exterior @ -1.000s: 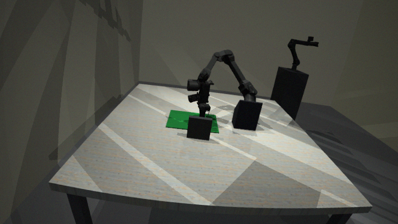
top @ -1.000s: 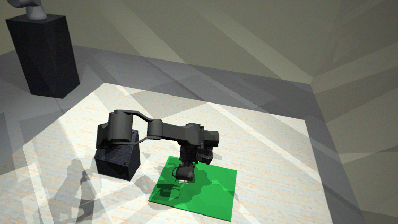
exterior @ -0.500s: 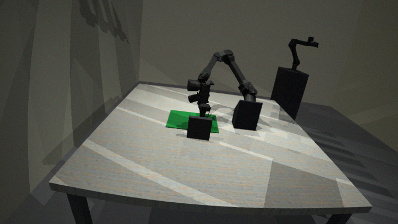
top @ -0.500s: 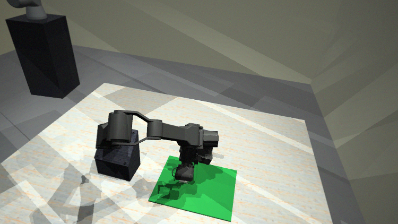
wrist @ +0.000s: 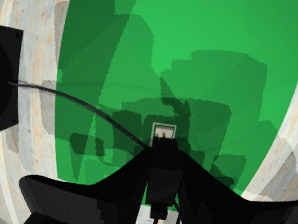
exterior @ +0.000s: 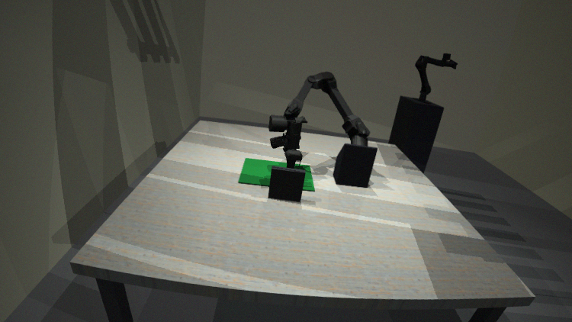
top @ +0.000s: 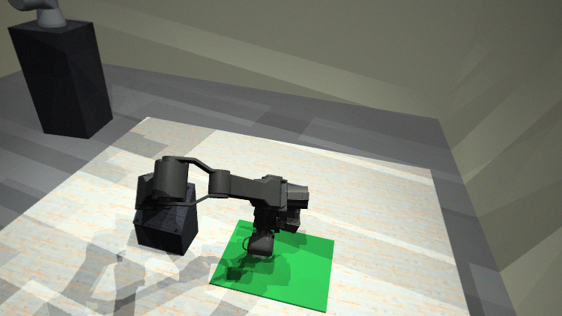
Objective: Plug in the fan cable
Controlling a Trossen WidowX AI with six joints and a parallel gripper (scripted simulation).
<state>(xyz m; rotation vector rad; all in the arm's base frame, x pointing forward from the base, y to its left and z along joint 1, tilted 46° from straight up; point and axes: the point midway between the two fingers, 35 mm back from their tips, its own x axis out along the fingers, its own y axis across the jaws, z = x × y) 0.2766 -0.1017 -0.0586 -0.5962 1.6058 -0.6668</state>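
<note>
Now: gripper tip 10 mm below the fan cable plug and 10 mm past it. Also, from my gripper tip: white four-pin fan header (40 mm below, 10 mm behind); green board (50 mm below, 40 mm ahead, 10 mm to the right); black fan box (190 mm to the left, 30 mm ahead, 20 mm above).
</note>
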